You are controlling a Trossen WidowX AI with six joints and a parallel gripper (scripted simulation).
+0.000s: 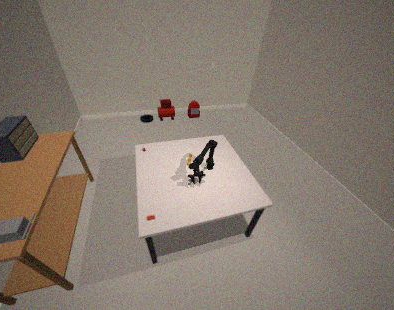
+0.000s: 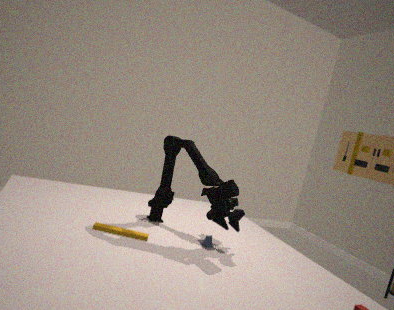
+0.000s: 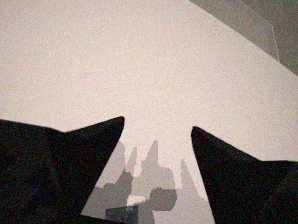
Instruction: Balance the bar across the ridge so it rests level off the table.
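Now: gripper tip 46 cm to the left of the yellow bar, 6 cm above it and 4 cm past it.
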